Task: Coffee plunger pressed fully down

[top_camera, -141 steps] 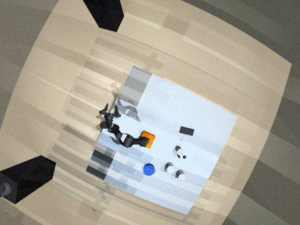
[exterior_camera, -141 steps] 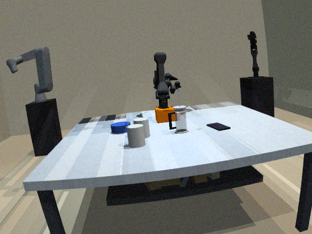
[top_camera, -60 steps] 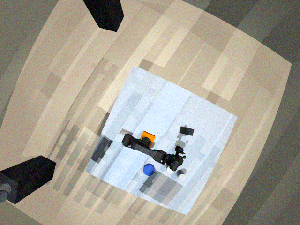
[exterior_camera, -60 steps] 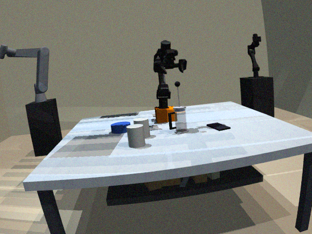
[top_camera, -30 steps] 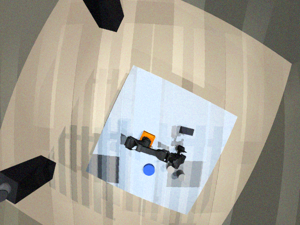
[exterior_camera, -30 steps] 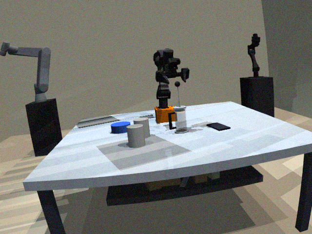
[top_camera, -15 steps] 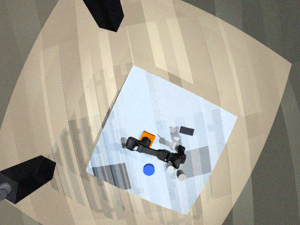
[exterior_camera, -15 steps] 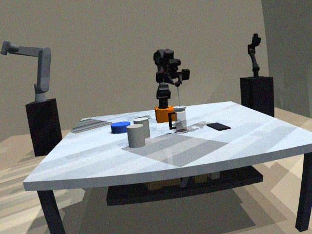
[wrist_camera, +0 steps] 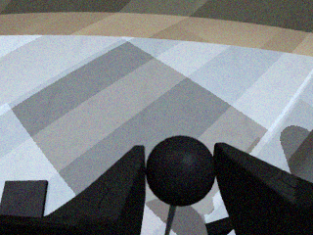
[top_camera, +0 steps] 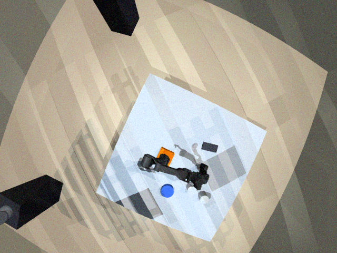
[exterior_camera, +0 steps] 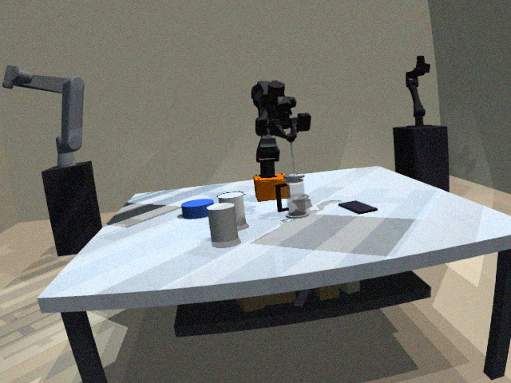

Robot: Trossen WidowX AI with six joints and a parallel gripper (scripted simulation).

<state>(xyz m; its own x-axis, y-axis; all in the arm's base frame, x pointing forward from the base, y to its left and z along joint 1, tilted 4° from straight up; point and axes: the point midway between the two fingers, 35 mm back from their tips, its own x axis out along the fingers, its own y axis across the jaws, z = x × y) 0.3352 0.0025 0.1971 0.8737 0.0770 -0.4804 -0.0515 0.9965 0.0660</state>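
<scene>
The coffee press lies 130 mm below my gripper tip and 20 mm to the right of it. Also, from my gripper tip: flat black slab (260 mm below, 210 mm to the left, 20 mm ahead); then blue disc (320 mm to the right, 240 mm below, 220 mm behind).
</scene>
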